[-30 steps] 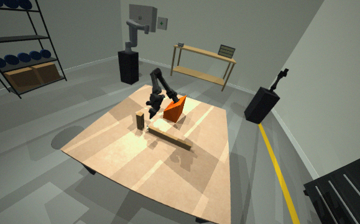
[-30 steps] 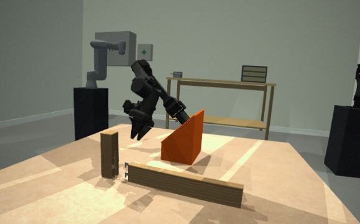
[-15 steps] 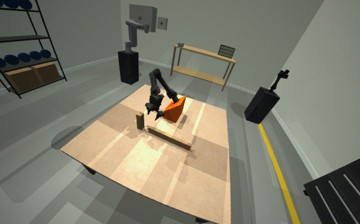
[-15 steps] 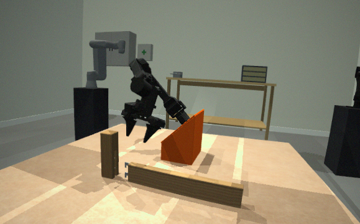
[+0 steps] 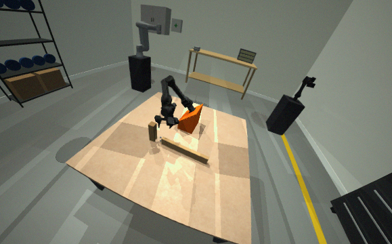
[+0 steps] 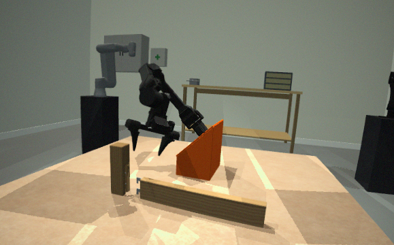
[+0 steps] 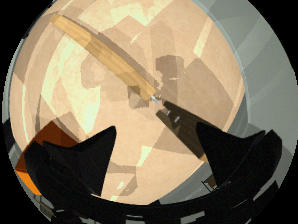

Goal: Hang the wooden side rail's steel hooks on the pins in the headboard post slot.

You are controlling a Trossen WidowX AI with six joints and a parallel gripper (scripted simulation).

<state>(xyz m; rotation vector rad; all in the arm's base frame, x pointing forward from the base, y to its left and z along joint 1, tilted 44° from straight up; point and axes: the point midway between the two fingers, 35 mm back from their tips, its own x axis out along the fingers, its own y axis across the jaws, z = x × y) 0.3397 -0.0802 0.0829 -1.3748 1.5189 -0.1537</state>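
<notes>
Right now the headboard post is 9 cm to the right of my gripper tip, 6 cm below it and 2 cm ahead of it.
</notes>
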